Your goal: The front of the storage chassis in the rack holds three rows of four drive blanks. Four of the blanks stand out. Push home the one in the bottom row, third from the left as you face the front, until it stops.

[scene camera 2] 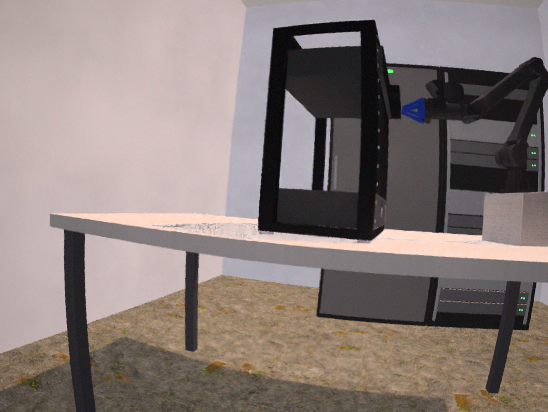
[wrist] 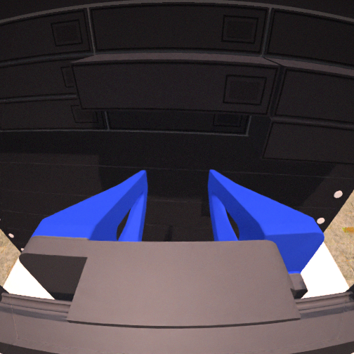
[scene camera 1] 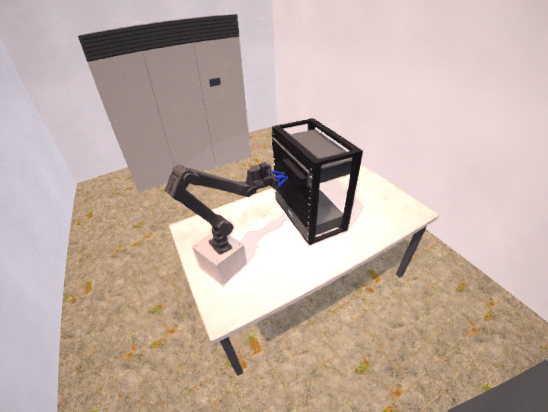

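Where they show: gripper, fingertip midpoint: [scene camera 2: 402,110] [scene camera 1: 285,175]; arm's base at its link origin: [scene camera 2: 517,192] [scene camera 1: 220,245].
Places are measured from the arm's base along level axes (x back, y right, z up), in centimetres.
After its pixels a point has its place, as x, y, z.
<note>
The bottom-row third blank [wrist: 170,121] appears level with its left neighbour [wrist: 40,117] in the wrist view. The middle-row blank above it [wrist: 150,87] stands out and partly overhangs it. At the right, the middle-row blank [wrist: 320,95] and bottom-row blank [wrist: 310,141] also stand out. The blanks sit in the storage chassis [scene camera 1: 317,144] @[-72.2, -1.0, 34.0] [scene camera 2: 325,75] @[-73.1, -21.3, 25.2], in the black rack [scene camera 1: 352,185] @[-71.9, 27.2, 19.7] [scene camera 2: 369,125] @[-62.1, -27.8, 10.2]. My gripper [scene camera 1: 286,177] @[-46.4, 0.2, 24.1] [scene camera 2: 403,110] @[-46.4, 0.2, 24.1] [wrist: 177,178] is partly open and empty, its blue fingertips in front of the chassis and below the blanks in the wrist view. Contact cannot be told.
The top-row blanks [wrist: 165,30] look level with each other. A lower unit [scene camera 1: 327,212] @[-68.1, 15.1, -6.0] [scene camera 2: 317,207] @[-73.6, -20.9, -10.3] sits at the rack's foot. The rack stands on the white table [scene camera 1: 280,275] @[-20.1, 25.4, -18.0] [scene camera 2: 150,232] @[-112.1, -34.5, -19.0], with the arm's base block [scene camera 1: 222,262] @[4.8, 9.9, -0.6] [scene camera 2: 505,217] @[-8.2, -5.3, -9.2] in front of it.
</note>
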